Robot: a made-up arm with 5 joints.
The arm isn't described. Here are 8 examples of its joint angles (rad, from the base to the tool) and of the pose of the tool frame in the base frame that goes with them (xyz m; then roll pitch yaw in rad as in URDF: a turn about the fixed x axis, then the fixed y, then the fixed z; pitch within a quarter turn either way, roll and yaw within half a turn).
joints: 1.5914 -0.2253 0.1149 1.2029 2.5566
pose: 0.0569 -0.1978 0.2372 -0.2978 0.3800 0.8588
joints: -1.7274 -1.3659 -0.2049 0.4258 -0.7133
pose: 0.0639 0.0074 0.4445 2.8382 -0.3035 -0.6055
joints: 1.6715 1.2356 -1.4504 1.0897 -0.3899
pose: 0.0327 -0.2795 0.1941 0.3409 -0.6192 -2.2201
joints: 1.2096 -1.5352 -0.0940 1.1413 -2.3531
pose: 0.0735 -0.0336 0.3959 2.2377 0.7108 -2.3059
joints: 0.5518 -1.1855 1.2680 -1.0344 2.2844
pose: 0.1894 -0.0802 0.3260 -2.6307 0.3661 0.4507
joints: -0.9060 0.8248 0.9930 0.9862 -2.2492
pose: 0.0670 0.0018 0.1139 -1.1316 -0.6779 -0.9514
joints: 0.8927 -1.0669 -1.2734 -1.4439 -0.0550
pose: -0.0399 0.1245 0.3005 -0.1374 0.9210 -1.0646
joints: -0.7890 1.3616 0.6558 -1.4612 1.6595
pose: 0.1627 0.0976 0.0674 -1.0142 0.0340 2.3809
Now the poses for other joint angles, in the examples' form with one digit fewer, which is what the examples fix.
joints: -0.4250 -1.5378 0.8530 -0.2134 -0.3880
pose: 0.167 0.045 0.383 2.817 -0.600 -2.179
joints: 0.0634 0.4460 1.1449 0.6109 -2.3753
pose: 0.105 -0.005 0.093 -0.448 -0.461 -2.381
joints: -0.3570 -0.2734 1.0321 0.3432 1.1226
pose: 0.220 0.056 0.142 -0.419 -0.217 1.477
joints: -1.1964 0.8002 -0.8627 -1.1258 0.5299
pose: 0.157 0.234 0.347 -2.957 -0.337 -2.458
